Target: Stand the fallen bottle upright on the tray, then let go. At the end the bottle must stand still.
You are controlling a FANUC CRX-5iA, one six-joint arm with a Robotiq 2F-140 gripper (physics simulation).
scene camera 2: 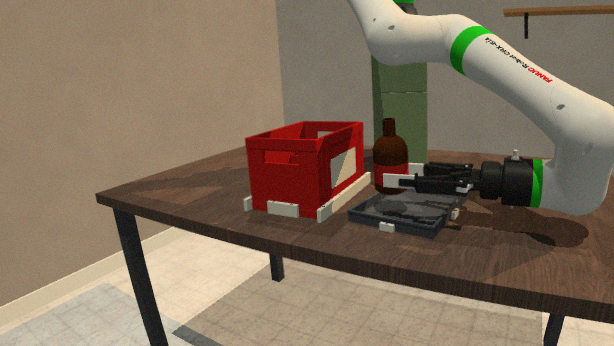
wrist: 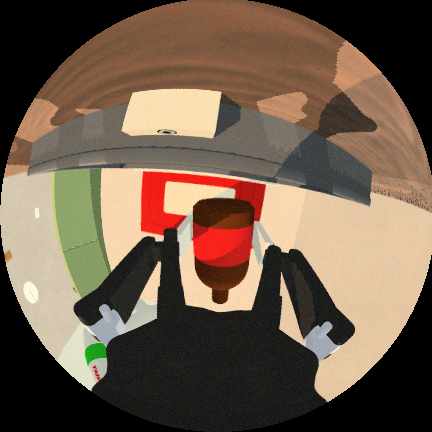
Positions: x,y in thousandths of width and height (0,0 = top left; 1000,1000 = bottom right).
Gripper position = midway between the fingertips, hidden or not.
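I can see my gripper (scene camera 2: 634,504). There is a brown bottle (scene camera 2: 636,444), and I see the same brown bottle (wrist: 515,527) again. A red crate (scene camera 2: 473,475) is visible too, and so, once more, is the red crate (wrist: 385,457). I also see a dark grey tray (scene camera 2: 691,623), with another sight of the dark grey tray (wrist: 573,332).
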